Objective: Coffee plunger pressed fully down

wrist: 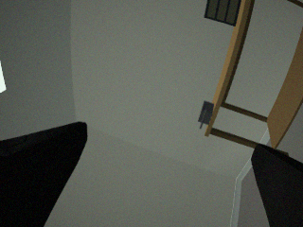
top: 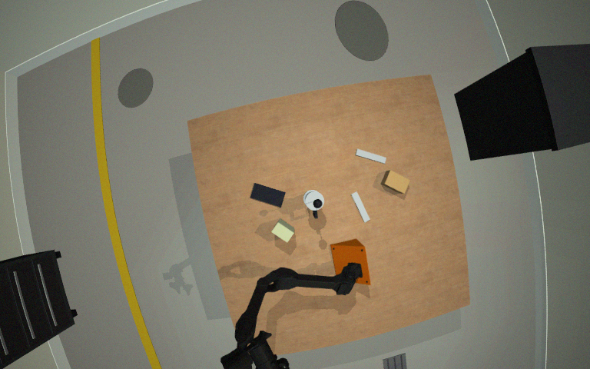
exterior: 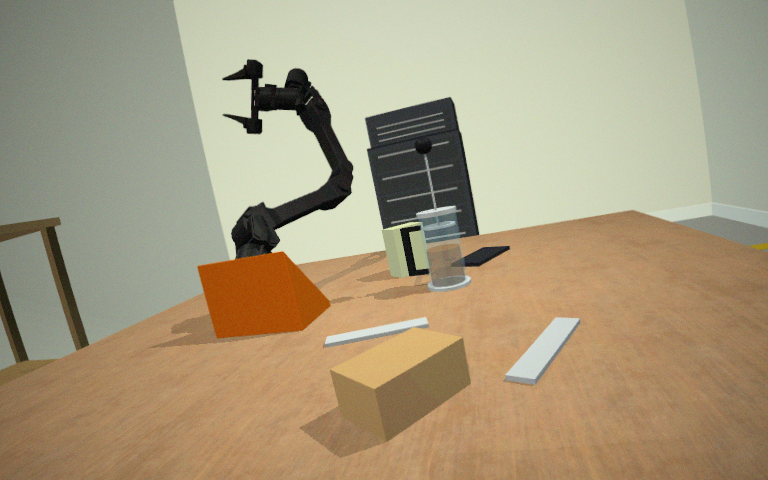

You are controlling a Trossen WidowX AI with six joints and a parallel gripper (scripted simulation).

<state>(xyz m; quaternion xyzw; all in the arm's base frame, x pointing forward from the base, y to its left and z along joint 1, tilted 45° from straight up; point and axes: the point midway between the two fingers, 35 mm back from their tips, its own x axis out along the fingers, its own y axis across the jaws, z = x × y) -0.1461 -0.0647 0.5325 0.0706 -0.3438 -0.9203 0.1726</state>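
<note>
Right now the glass coffee press is 50 cm ahead of my gripper tip, 39 cm below it and 20 cm to the right of it. Also, from my gripper tip: pale yellow block (47 cm below, 42 cm ahead, 4 cm to the right).
</note>
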